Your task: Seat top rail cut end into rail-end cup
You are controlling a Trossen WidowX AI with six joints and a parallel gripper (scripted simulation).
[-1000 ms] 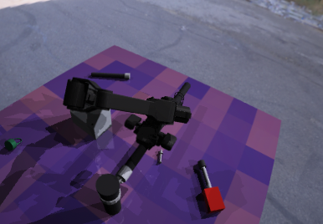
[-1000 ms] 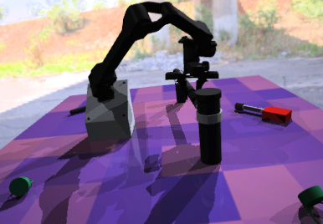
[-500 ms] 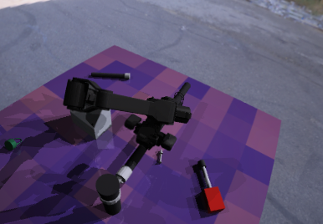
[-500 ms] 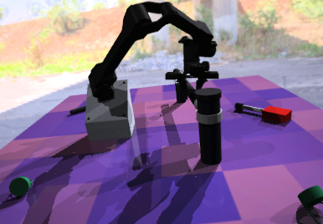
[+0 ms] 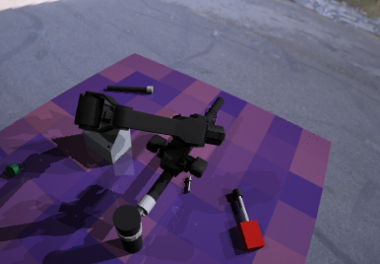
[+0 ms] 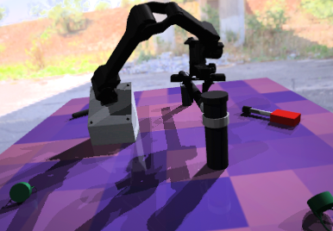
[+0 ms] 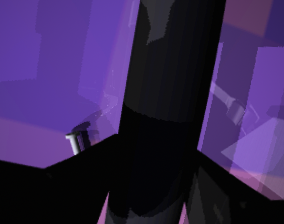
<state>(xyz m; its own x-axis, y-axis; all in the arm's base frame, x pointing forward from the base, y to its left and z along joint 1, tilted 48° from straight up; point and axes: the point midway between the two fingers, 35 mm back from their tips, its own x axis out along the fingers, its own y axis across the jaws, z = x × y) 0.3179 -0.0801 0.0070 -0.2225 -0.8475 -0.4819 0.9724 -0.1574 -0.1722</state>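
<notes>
Right now the small bolt is 5 cm ahead of my gripper tip, 5 cm to the left of it and 10 cm below it. Round my gripper tip: red-handled tool: 27 cm ahead, 4 cm to the left, 10 cm below.
</notes>
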